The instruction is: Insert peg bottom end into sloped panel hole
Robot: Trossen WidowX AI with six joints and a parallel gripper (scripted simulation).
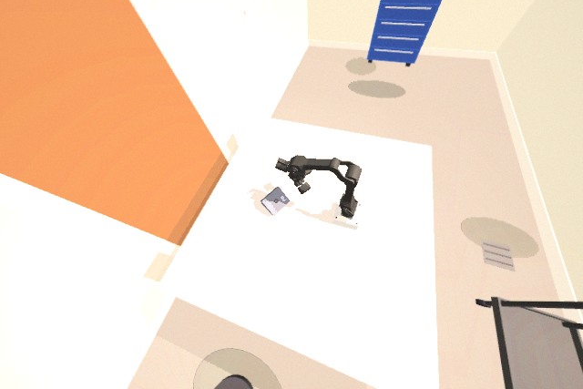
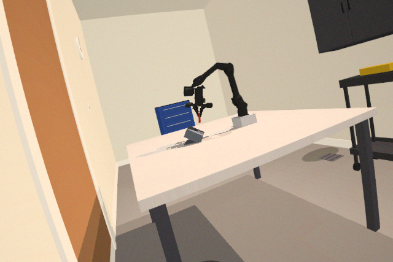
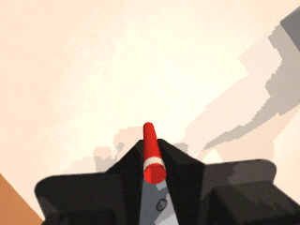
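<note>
My gripper tip is 13 cm to the right of the grey sloped panel, 9 cm above it and 8 cm short of it. The rest, counted from my gripper tip: red peg (2 cm above).
</note>
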